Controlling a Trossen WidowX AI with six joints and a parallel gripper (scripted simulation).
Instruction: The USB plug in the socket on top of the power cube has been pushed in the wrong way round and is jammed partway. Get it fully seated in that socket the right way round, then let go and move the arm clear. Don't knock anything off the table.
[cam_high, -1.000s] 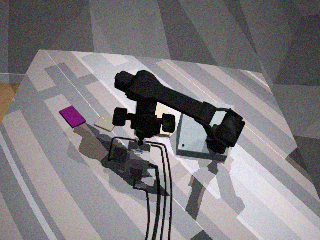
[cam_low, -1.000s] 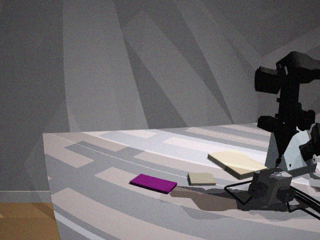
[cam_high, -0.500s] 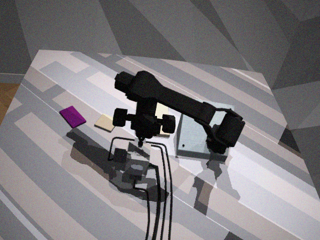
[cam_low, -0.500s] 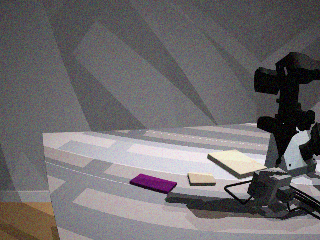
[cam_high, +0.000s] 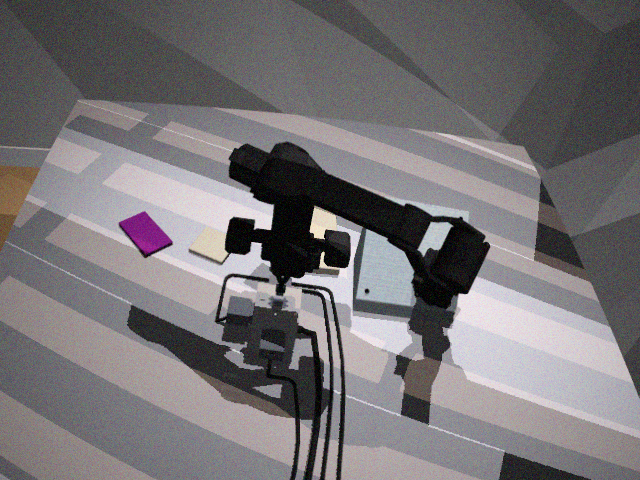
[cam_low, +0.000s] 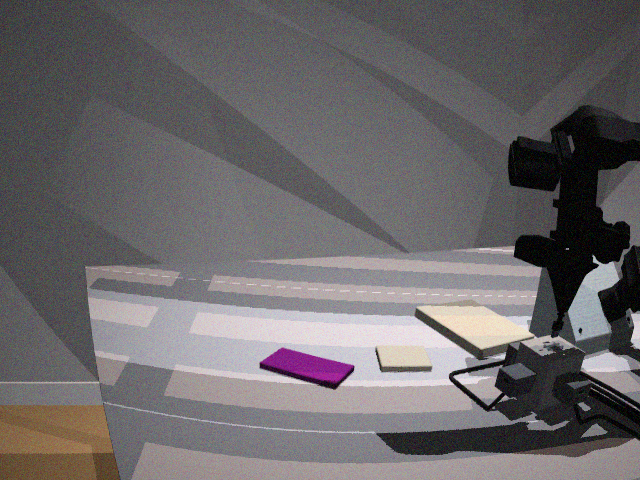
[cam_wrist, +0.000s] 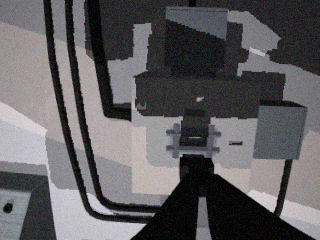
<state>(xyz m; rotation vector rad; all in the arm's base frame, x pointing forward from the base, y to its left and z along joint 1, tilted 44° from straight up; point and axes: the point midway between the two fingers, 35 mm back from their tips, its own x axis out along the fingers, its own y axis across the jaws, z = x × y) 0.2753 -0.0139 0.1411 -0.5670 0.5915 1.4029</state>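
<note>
My gripper tip is now 20 mm above the dark USB plug. Round my gripper tip: tan tile: 190 mm to the right, 130 mm ahead, 120 mm below; purple card: 270 mm ahead, 210 mm to the right, 120 mm below; tan board: 250 mm to the right, 120 mm below, 50 mm behind.
</note>
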